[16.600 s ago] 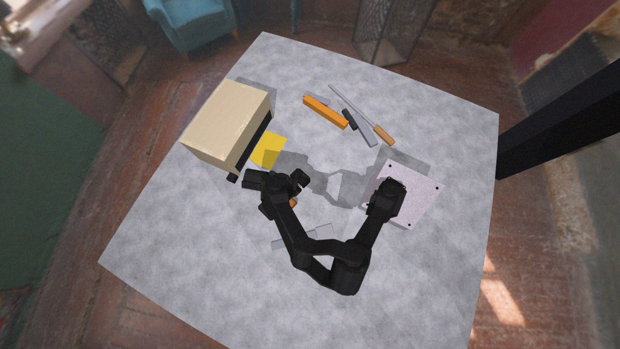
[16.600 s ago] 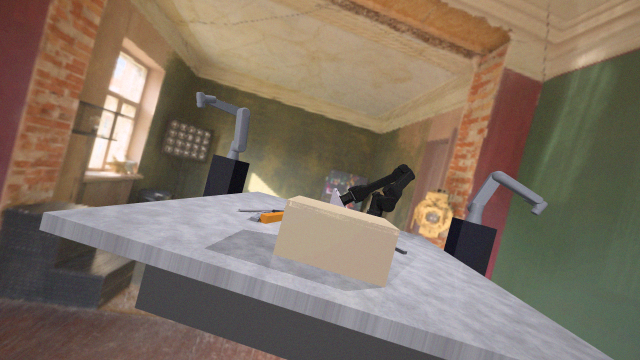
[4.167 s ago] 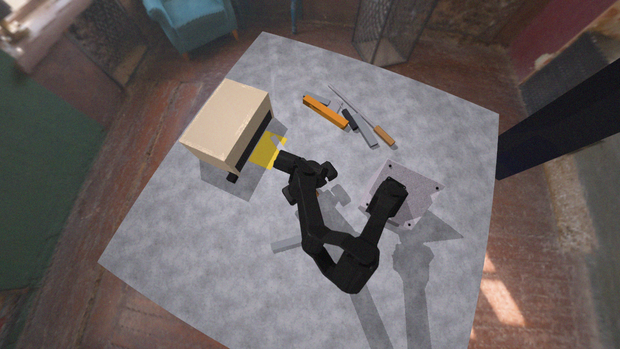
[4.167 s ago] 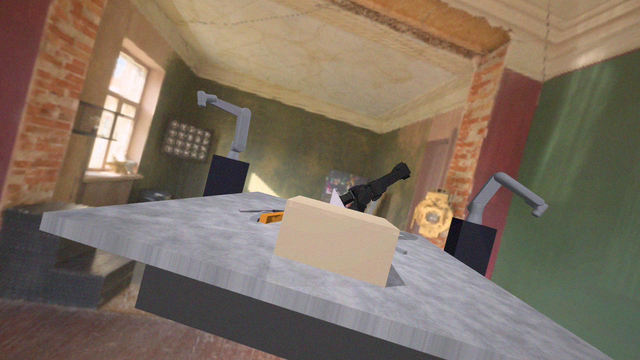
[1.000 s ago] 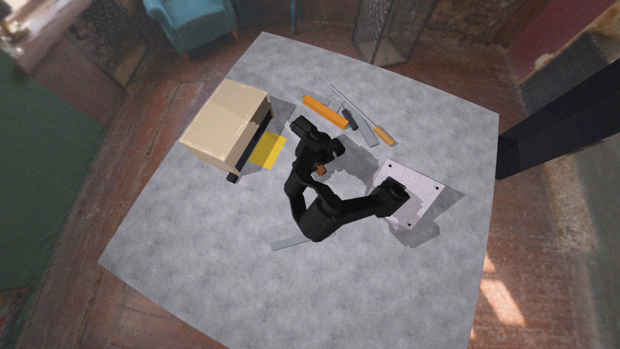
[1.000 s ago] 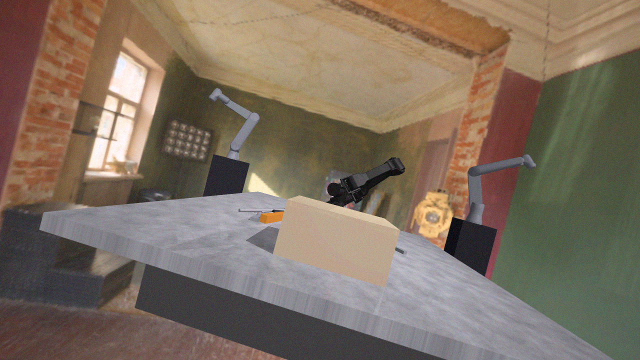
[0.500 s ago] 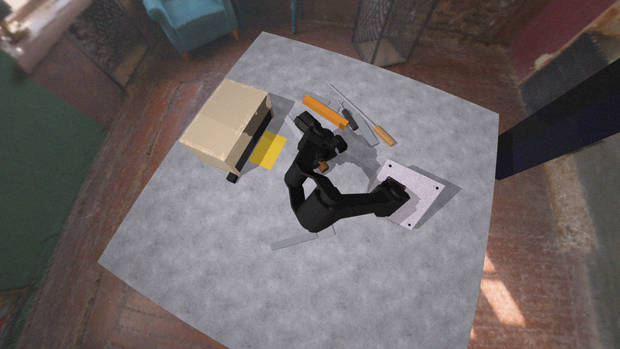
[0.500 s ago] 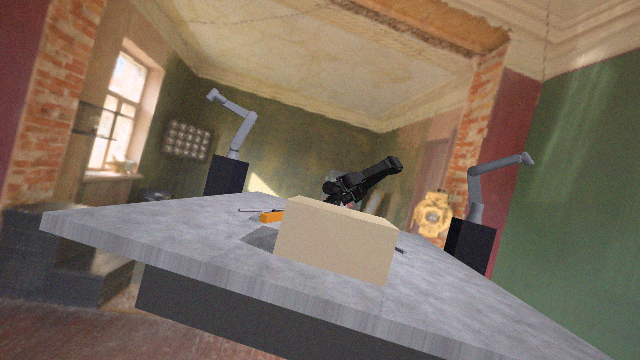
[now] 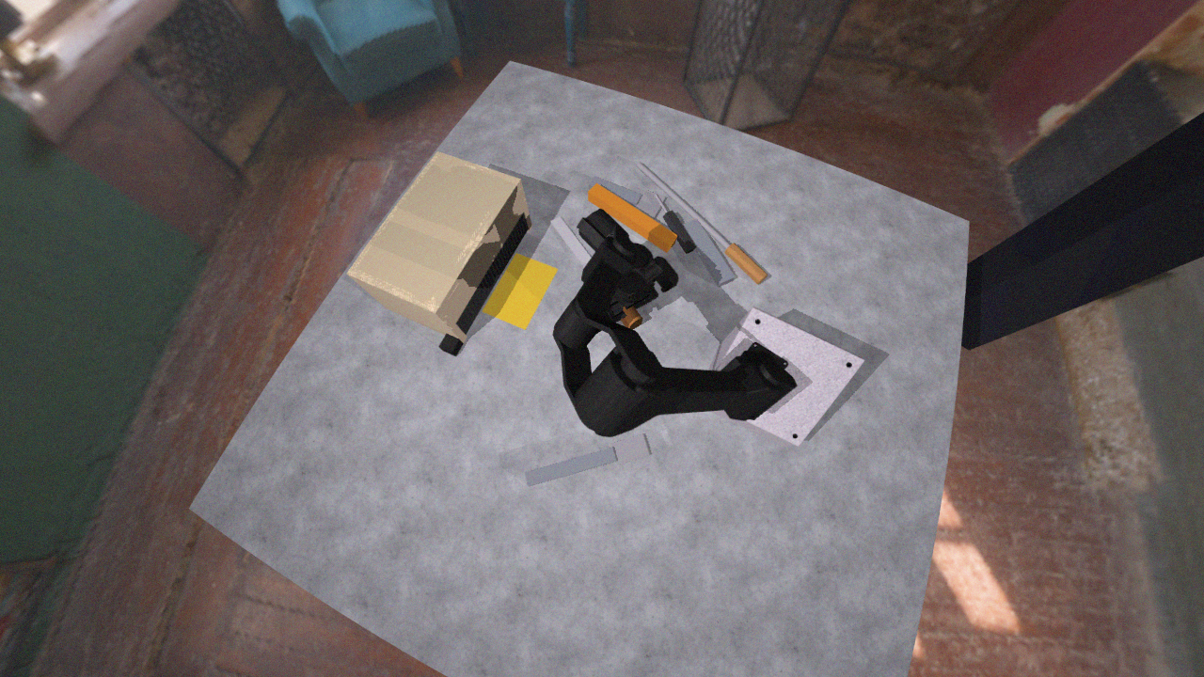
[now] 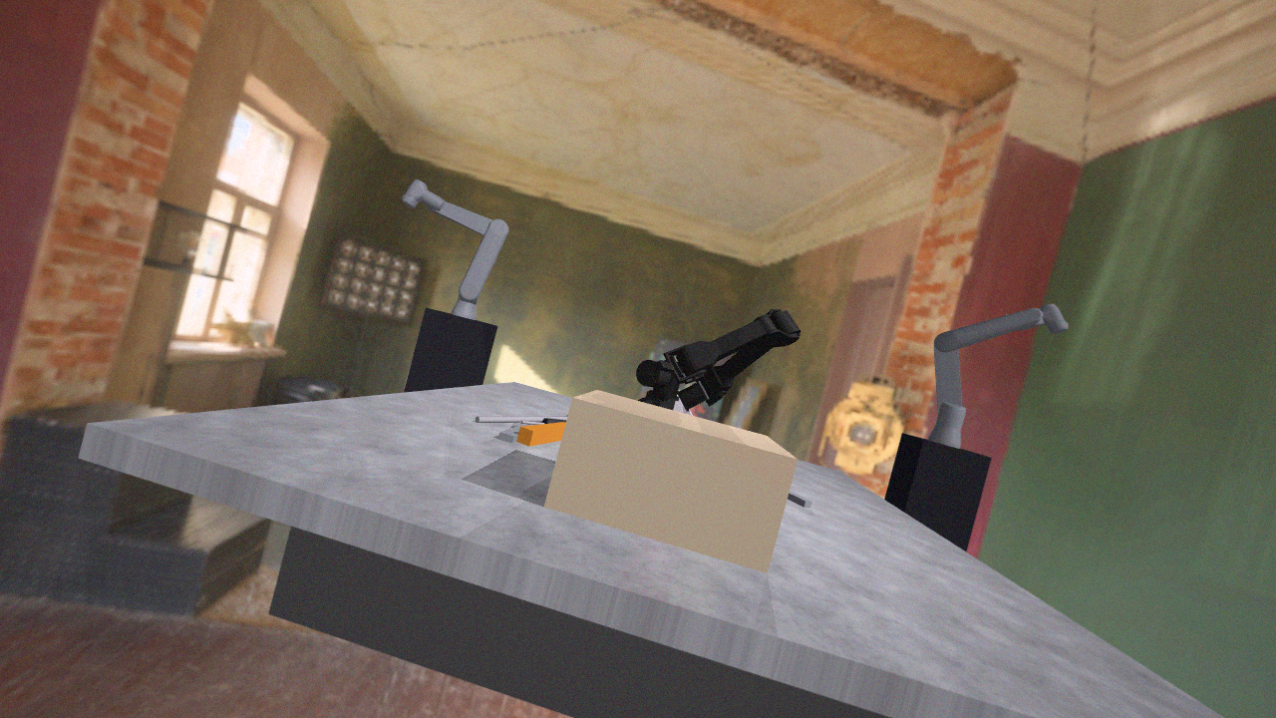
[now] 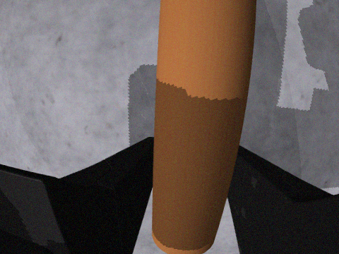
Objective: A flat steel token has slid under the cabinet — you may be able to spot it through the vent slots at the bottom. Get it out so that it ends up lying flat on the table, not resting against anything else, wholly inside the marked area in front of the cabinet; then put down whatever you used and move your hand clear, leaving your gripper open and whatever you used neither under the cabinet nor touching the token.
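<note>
The grey bar lies 8 cm behind my gripper tip and 22 cm to the right of it. The rest, counted from my gripper tip: flat grey token 31 cm ahead, 4 cm to the left, 1 cm below; then orange bar 10 cm ahead, 20 cm to the right; then black-handled tool 3 cm ahead, 25 cm to the right.
</note>
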